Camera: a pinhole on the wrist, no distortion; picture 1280 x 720 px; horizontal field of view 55.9 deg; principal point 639.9 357.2 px. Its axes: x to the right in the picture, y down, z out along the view. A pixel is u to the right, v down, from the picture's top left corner.
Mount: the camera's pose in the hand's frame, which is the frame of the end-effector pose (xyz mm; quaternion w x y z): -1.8 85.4 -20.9 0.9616 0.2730 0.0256 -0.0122
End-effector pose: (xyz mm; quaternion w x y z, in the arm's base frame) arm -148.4 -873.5 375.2 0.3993 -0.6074 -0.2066 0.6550
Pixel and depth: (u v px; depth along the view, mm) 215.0 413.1 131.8
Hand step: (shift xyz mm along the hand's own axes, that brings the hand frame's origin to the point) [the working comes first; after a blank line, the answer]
In the camera's frame: -46.4 6.1 131.8

-42.3 21.8 96.9
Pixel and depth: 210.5 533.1 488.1
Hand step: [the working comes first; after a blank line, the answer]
In the camera's frame: -173.8 71.2 488.1

-151.8 -109.0 440.8
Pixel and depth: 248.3 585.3 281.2
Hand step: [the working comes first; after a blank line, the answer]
In the camera's frame: -91.3 53.2 281.2

-79.0 -16.3 251.0
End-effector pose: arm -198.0 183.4 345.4 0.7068 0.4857 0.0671 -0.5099
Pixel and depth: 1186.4 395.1 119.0
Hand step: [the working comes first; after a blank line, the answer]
In the camera's frame: 53.9 3.7 119.0

57.2 25.5 79.2
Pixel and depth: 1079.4 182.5 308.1
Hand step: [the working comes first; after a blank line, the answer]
In the camera's frame: 112.3 -44.6 308.1

121.7 -115.6 211.2
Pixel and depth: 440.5 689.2 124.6
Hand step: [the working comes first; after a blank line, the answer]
In the camera's frame: -20.6 34.3 124.6

-15.8 49.3 104.1
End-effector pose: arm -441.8 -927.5 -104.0 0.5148 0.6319 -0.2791 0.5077
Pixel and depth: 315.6 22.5 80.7
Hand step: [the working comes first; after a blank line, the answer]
In the camera's frame: -21.7 -22.4 80.7

-20.9 24.1 37.1
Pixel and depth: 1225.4 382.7 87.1
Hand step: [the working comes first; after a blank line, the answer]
In the camera's frame: 42.3 1.8 87.1

44.2 40.8 51.7
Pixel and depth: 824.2 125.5 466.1
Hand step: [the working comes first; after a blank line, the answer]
In the camera's frame: 71.2 -89.5 466.1

85.8 -236.4 324.2
